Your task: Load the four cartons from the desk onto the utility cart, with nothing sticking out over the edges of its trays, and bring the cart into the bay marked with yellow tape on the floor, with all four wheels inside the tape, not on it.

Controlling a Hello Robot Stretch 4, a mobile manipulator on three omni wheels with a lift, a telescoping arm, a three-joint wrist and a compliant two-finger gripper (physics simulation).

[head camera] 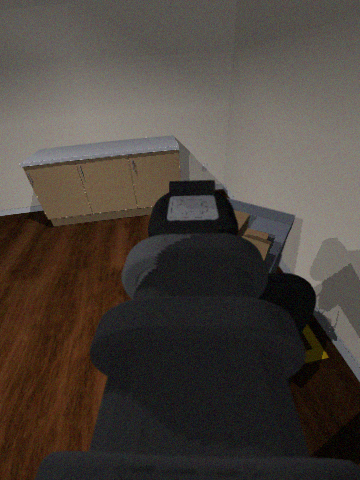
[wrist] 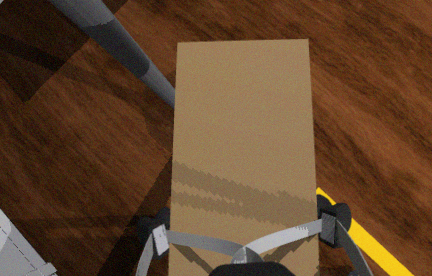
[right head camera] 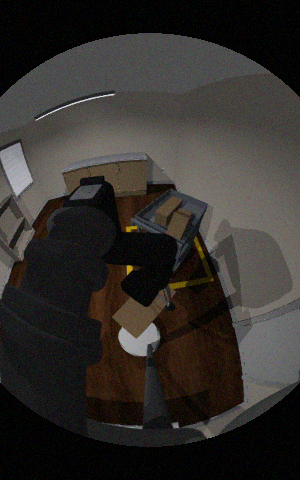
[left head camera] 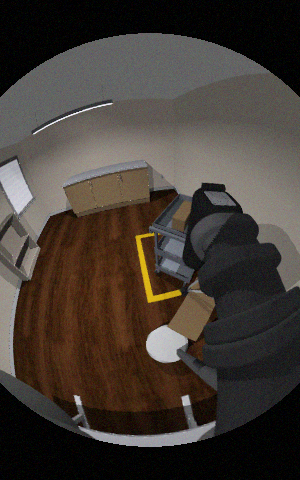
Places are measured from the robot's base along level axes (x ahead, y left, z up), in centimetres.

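Pixels of known places: gripper, between the fingertips: (wrist: 241, 217) (left head camera: 199, 299); robot's base, origin of its link: (right head camera: 139, 336) (left head camera: 166, 342).
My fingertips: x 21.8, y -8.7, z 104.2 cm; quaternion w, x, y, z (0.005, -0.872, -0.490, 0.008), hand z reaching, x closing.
Observation:
Ahead of a thing's pixels: the offset from my fingertips to its top centre. Level surfaces: height alone.
My gripper (wrist: 241, 217) is shut on a brown carton @[dx -3.5, dy +2.5, dz +4.8 cm] (wrist: 245, 120) (right head camera: 137, 316) (left head camera: 192, 316), its fingers on two opposite sides. The carton is held in the air, nearer me than the grey utility cart (head camera: 272, 220) (left head camera: 172, 246) (right head camera: 192, 204). Two cartons show on the cart's top tray in the right head view: one carton @[dx +80.9, dy -11.8, dz -15.8 cm] (right head camera: 168, 210) at the left and another carton @[dx +54.8, dy -16.8, dz -4.3 cm] (right head camera: 179, 224) nearer me. My arm hides part of the cart. Yellow tape (head camera: 316, 355) (left head camera: 145, 270) (right head camera: 202, 260) (wrist: 372, 245) shows on the floor around the cart's lower part; I cannot tell where every wheel stands. A fourth carton cannot be made out.
A wooden cabinet (head camera: 107, 182) (left head camera: 107, 192) with a grey top stands by the far wall. An open shelf @[dz -97.0 cm] (left head camera: 30, 262) is at the left. A white round disc (left head camera: 165, 344) (right head camera: 135, 340) with a grey pole (right head camera: 152, 390) is near the held carton. A wall runs right of the cart.

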